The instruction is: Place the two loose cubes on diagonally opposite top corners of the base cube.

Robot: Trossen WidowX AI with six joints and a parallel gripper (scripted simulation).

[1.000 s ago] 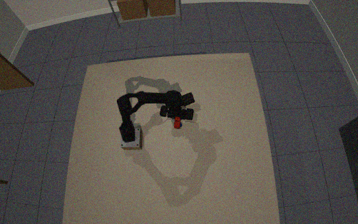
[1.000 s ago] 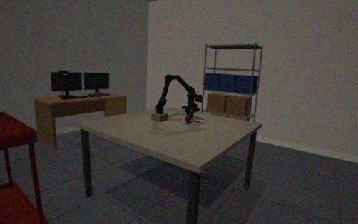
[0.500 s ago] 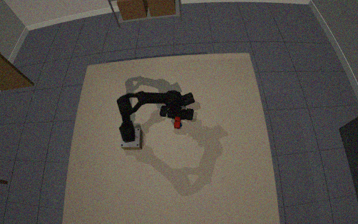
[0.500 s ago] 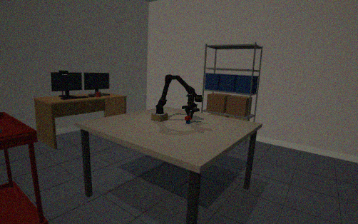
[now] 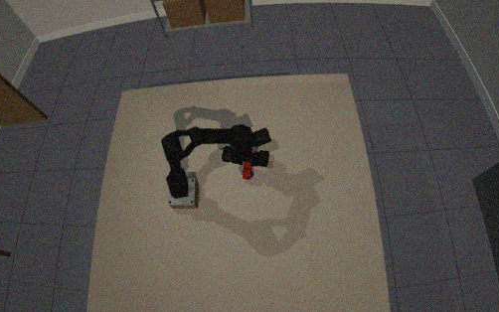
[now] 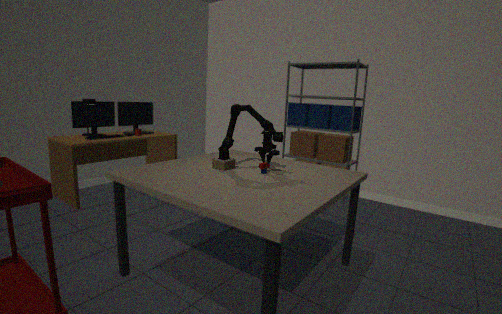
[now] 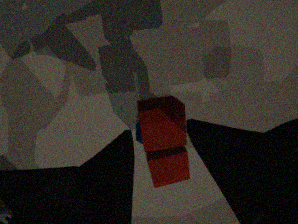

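Right now my gripper tip is 5 cm above the blue base cube and 2 cm to the left of it.
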